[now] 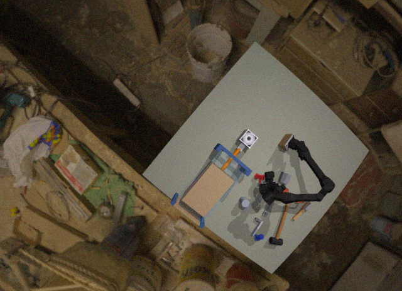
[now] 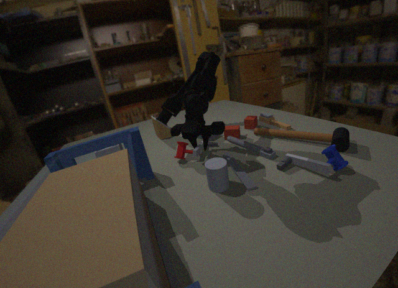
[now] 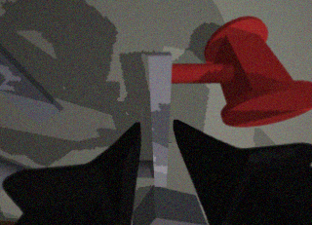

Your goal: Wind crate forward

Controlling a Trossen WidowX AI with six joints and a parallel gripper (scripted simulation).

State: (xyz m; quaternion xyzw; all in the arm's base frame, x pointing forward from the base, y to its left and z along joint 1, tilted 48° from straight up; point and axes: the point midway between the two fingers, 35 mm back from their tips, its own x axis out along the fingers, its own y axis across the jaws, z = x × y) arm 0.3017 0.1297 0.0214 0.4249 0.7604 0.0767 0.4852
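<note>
The red knob is 2 cm ahead of my gripper tip, 6 cm to the right of it and 2 cm above it. From my gripper tip the other things lie so: blue steel frame (5 cm ahead, 31 cm to the right, 10 cm above); red-knobbed handle (1 cm to the right, 1 cm above); grey block (12 cm behind, 8 cm to the left, 1 cm above).
</note>
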